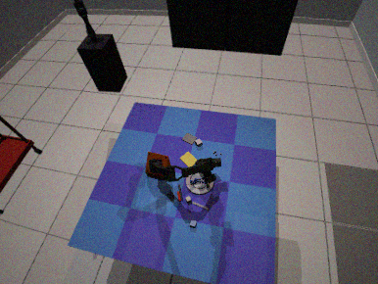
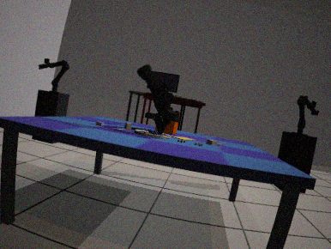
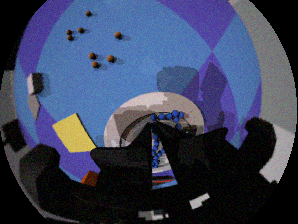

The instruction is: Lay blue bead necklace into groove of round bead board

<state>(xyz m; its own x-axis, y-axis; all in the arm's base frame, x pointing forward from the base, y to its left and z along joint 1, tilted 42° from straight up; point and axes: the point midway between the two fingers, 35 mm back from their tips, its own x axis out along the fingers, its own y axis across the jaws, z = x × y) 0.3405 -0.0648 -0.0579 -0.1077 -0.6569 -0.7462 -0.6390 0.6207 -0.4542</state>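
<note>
Now: gripper tip 4 cm past the round white bead board, 4 cm to the left of it and 1 cm above it. From my gripper tip the other things lie so: red-handled tool 16 cm behind, 16 cm to the right, 1 cm below; then yellow card 14 cm behind, 13 cm to the left, 2 cm below; then thin pale stick 1 cm behind, 22 cm to the right, 1 cm below.
</note>
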